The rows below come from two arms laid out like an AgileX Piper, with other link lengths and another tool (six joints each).
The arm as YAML. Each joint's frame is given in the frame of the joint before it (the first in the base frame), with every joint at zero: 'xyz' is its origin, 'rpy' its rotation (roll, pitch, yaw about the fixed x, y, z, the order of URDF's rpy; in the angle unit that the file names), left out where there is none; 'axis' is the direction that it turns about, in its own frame. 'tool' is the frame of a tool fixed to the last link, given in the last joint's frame.
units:
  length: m
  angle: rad
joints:
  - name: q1
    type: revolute
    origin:
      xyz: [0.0, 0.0, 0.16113]
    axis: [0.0, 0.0, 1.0]
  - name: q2
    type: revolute
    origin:
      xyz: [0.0, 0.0, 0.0]
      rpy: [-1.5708, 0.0, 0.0]
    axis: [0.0, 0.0, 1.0]
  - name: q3
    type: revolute
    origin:
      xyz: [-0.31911, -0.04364, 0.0]
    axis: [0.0, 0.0, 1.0]
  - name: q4
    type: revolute
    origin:
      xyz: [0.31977, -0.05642, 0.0]
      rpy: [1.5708, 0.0, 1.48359]
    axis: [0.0, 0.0, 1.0]
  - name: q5
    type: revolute
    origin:
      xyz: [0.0, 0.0, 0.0]
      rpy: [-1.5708, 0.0, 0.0]
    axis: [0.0, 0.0, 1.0]
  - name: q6
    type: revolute
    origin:
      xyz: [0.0, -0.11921, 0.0]
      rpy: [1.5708, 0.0, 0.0]
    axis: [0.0, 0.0, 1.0]
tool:
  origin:
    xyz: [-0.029, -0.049, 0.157]
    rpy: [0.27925, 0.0, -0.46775]
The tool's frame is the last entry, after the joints.
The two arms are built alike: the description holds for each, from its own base.
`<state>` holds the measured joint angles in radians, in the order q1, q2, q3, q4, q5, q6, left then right.
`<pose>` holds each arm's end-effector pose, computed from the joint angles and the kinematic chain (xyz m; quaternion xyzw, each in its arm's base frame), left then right.
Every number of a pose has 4 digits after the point. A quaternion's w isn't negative.
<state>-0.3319 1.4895 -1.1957 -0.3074 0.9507 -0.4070 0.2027 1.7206 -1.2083 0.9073 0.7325 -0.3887</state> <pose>0.4400 -0.2488 0.2287 -0.3033 0.8743 -0.3557 0.1310 0.5312 0.2090 0.1560 -0.1788 0.9197 0.1492 0.3161</pose>
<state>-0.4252 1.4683 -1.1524 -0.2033 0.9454 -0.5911 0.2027 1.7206 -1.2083 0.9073 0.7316 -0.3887</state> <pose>0.4188 -0.2590 0.2111 -0.3290 0.8769 -0.3258 0.1291 0.5314 0.2089 0.1561 -0.1786 0.9197 0.1490 0.3165</pose>
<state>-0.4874 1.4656 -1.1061 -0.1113 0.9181 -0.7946 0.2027 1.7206 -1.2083 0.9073 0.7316 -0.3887</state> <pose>0.4113 -0.2567 0.1900 -0.3781 0.8650 -0.3001 0.1368 0.5314 0.2089 0.1561 -0.1786 0.9197 0.1490 0.3165</pose>
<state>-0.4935 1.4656 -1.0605 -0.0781 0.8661 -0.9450 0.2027 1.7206 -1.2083 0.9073 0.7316 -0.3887</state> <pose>0.4165 -0.2453 0.1754 -0.4361 0.8374 -0.2957 0.1456 0.5314 0.2089 0.1561 -0.1786 0.9197 0.1490 0.3165</pose>
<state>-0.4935 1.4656 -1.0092 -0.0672 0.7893 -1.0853 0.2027 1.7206 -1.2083 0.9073 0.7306 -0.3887</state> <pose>0.4232 -0.2364 0.1627 -0.4937 0.8005 -0.3037 0.1526 0.5316 0.2087 0.1562 -0.1783 0.9196 0.1487 0.3168</pose>
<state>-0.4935 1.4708 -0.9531 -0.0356 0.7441 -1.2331 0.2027 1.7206 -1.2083 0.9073 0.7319 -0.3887</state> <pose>0.4214 -0.2200 0.1402 -0.5489 0.7680 -0.2914 0.1548 0.5313 0.2089 0.1561 -0.1787 0.9197 0.1490 0.3164</pose>
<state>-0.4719 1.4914 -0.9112 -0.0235 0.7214 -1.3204 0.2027 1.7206 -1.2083 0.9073 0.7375 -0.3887</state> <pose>0.4190 -0.1997 0.1145 -0.5924 0.7437 -0.2704 0.1512 0.5300 0.2097 0.1557 -0.1801 0.9198 0.1505 0.3144</pose>
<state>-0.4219 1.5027 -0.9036 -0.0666 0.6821 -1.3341 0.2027 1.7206 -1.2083 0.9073 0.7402 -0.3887</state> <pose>0.4316 -0.1851 0.1112 -0.6269 0.7114 -0.2808 0.1488 0.5294 0.2101 0.1555 -0.1807 0.9199 0.1512 0.3135</pose>
